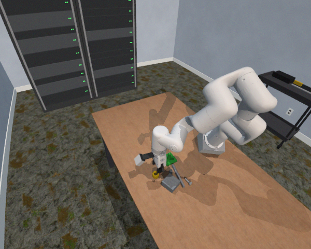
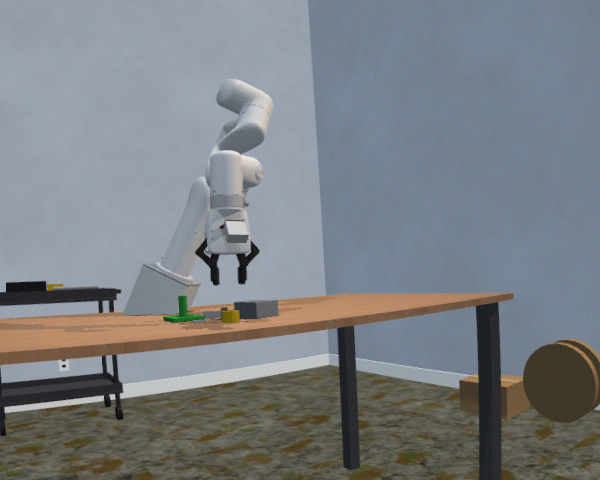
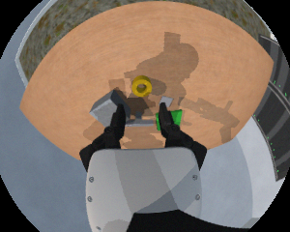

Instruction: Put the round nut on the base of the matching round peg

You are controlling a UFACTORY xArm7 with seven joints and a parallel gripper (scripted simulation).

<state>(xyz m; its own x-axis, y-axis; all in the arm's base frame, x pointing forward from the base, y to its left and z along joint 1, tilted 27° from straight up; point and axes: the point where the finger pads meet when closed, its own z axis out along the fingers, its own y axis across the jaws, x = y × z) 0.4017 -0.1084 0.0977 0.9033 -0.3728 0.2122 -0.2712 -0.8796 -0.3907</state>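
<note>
Right now my hand is 100 mm above the grey square, 60 mm past it and 50 mm to the left of it. The rest, counted from my hand: grey bar: 100 mm behind, 90 mm below, 80 mm to the left; then grey block: 90 mm to the left, 80 mm below, 30 mm behind; then bolt: 150 mm to the left, 120 mm behind, 90 mm below.
</note>
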